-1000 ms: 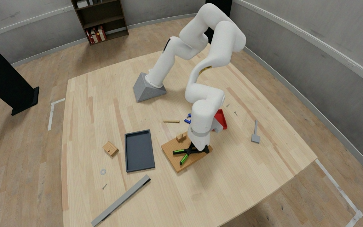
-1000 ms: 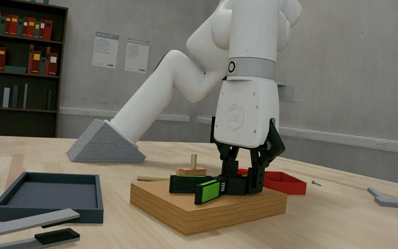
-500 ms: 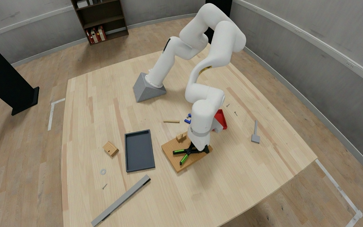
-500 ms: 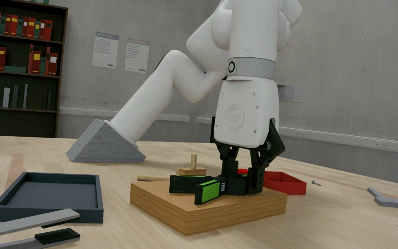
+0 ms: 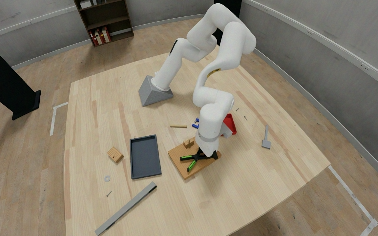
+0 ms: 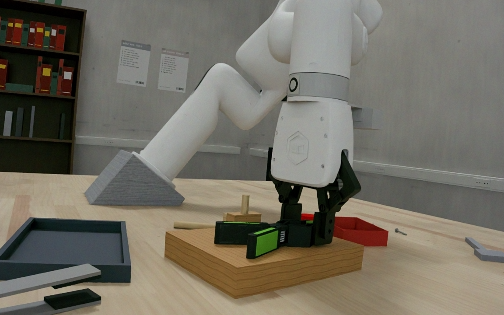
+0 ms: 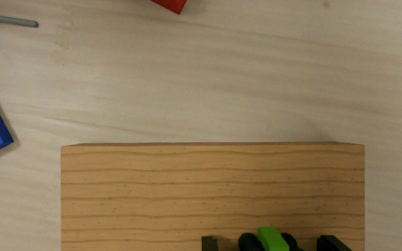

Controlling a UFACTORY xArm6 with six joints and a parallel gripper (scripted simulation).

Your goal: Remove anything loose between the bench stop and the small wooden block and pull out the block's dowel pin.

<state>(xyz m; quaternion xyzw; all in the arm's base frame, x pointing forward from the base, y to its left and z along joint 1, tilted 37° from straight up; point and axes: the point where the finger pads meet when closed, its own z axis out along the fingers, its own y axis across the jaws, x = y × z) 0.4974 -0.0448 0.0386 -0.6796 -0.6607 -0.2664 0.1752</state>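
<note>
Right now the bench board is 3 cm behind my hand, 4 cm to the right of it and 3 cm below it. Round my hand: dowel pin (8 cm behind, 4 cm to the right); then blue l-shaped piece (17 cm behind, 7 cm to the left, 5 cm below); then small wooden block (8 cm behind, 4 cm to the right, 1 cm below).
</note>
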